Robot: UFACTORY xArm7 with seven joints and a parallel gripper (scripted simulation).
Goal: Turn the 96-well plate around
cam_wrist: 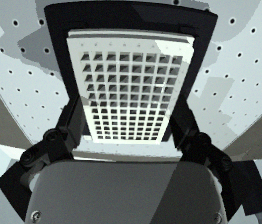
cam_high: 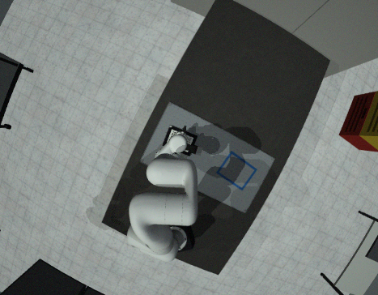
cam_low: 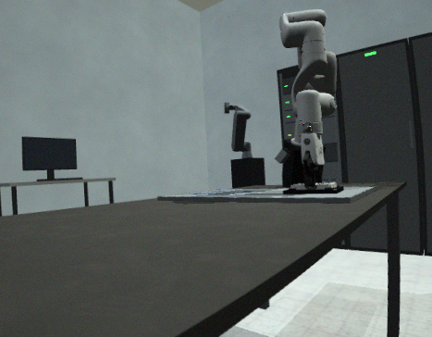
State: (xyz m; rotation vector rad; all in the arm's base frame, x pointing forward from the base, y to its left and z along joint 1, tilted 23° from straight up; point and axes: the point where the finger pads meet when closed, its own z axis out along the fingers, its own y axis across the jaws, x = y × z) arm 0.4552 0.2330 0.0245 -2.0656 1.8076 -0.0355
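Right now my hand is 1 cm above the white 96-well plate. Round my hand: black plate nest N1 (2 cm below).
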